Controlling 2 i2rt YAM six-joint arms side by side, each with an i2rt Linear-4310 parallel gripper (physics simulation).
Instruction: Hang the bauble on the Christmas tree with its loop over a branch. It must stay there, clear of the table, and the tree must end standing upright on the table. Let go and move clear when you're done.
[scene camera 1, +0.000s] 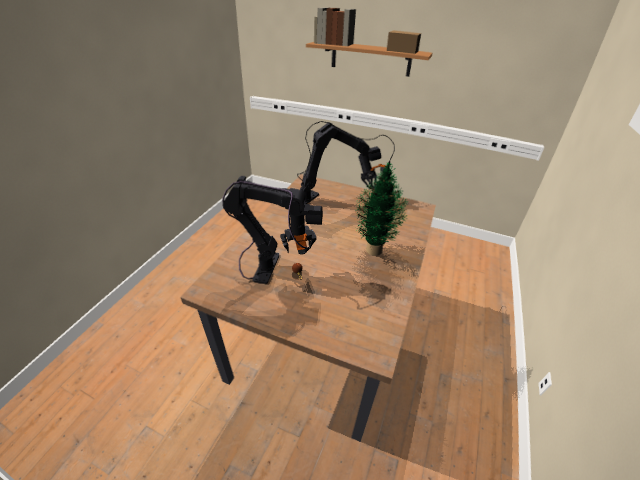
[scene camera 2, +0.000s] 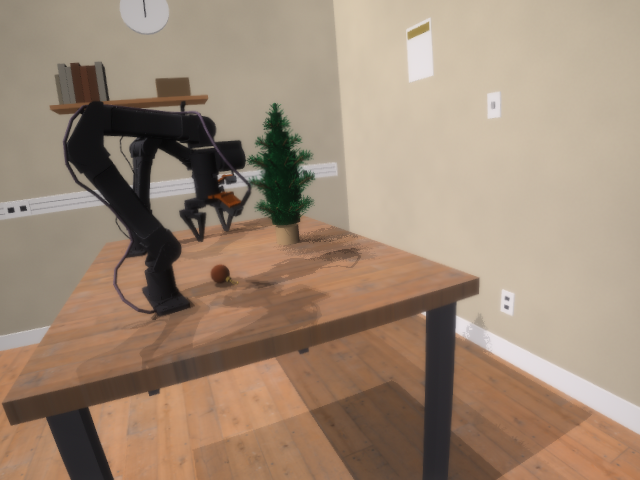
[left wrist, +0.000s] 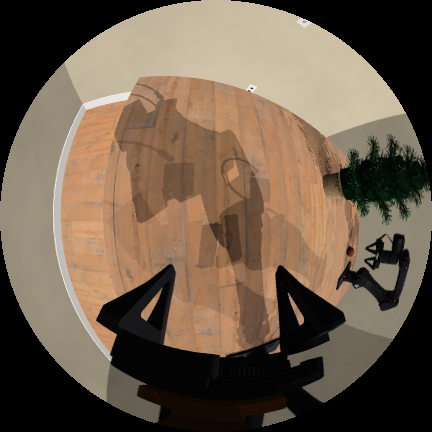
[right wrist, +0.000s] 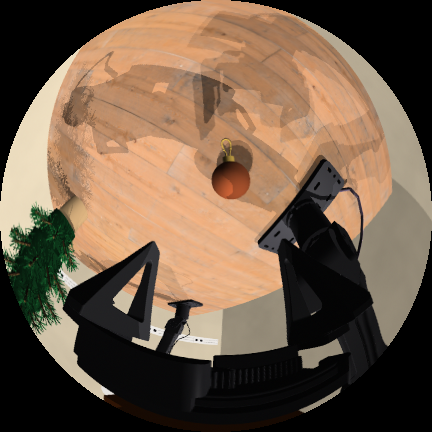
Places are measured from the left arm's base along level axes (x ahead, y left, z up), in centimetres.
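Pixels of known places: left gripper, fingertip midpoint: (left wrist: 224, 271); right gripper, fingertip midpoint: (scene camera 2: 214, 236) (left wrist: 364, 254) (right wrist: 216, 247); left arm's base at its link origin: (scene camera 1: 305, 199) (scene camera 2: 141, 250) (left wrist: 253, 352) (right wrist: 183, 303); right arm's base at its link origin: (scene camera 1: 266, 267) (scene camera 2: 164, 298) (left wrist: 343, 274) (right wrist: 301, 212).
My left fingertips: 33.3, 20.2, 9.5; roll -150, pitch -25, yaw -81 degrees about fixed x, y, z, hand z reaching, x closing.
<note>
Ahead of a thing's pixels: the offset from my left fingertips to its middle, as dx, dy, dz. Level surfaces: height alone.
The red-brown bauble {-0.6, -72.5, -7.3} (scene camera 1: 296, 268) (scene camera 2: 220, 273) (left wrist: 351, 252) (right wrist: 231, 180) lies on the table, its gold cap and loop pointing away from the right wrist camera's fingers. The green tree {+21.2, -38.6, +13.9} (scene camera 1: 382, 211) (scene camera 2: 281, 170) (left wrist: 387, 180) (right wrist: 42, 265) stands upright in its tan pot. My right gripper (scene camera 1: 295, 251) (scene camera 2: 213, 235) (right wrist: 216, 247) is open and empty, pointing down above the table near the bauble, with a gap between them. My left gripper (scene camera 1: 368, 184) (left wrist: 224, 271) is open and empty, high beside the tree's upper part in scene camera 1; the right arm partly hides it in scene camera 2.
The wooden table {dz -9.5} (scene camera 1: 341, 335) (scene camera 2: 361, 289) carries both arm bases. The right arm's base (scene camera 1: 264, 273) (scene camera 2: 166, 302) (right wrist: 305, 202) stands close to the bauble. The left arm's base (right wrist: 185, 303) is farther back. A wall shelf (scene camera 1: 367, 50) (scene camera 2: 129, 102) holds books and a box.
</note>
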